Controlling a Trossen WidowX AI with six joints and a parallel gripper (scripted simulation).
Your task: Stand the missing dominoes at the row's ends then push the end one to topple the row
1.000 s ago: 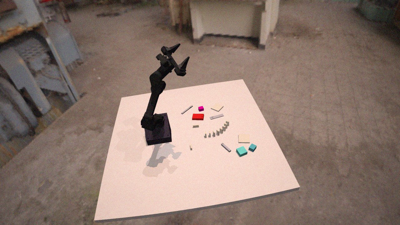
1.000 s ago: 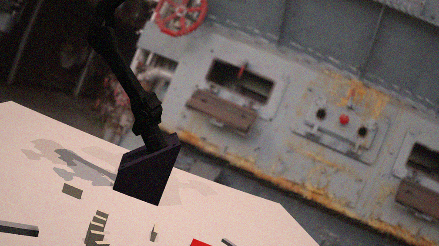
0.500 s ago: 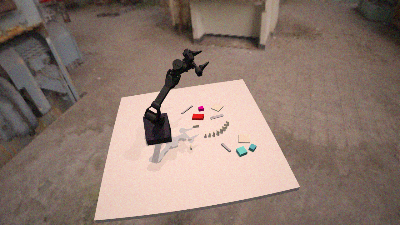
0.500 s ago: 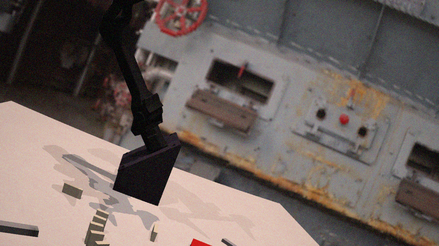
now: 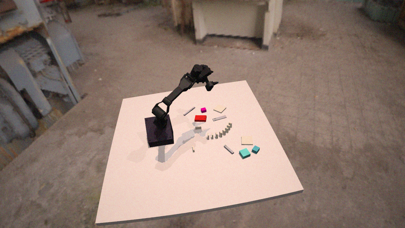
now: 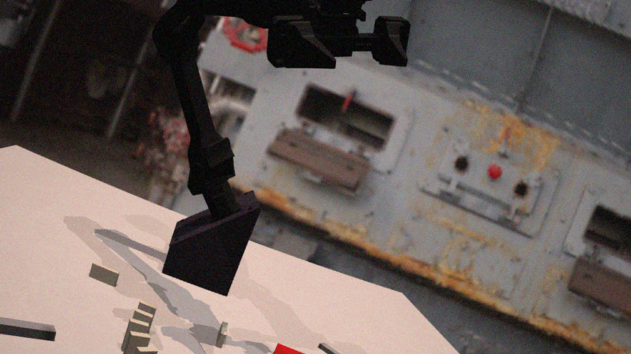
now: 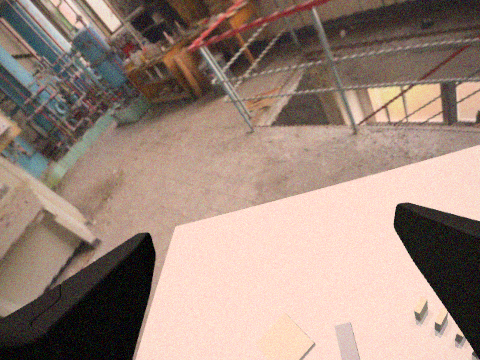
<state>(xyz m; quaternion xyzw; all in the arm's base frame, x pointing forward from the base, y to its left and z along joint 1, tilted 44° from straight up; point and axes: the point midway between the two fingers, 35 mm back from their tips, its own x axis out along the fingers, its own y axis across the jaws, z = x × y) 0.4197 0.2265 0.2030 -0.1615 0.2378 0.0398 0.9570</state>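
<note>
The red block lies 440 mm below my gripper tip, 130 mm behind it and 100 mm to the left of it. Also, from my gripper tip: grey bar: 450 mm below, 70 mm to the left, 30 mm ahead; then magenta cube: 440 mm below, 200 mm to the left, 90 mm behind.
</note>
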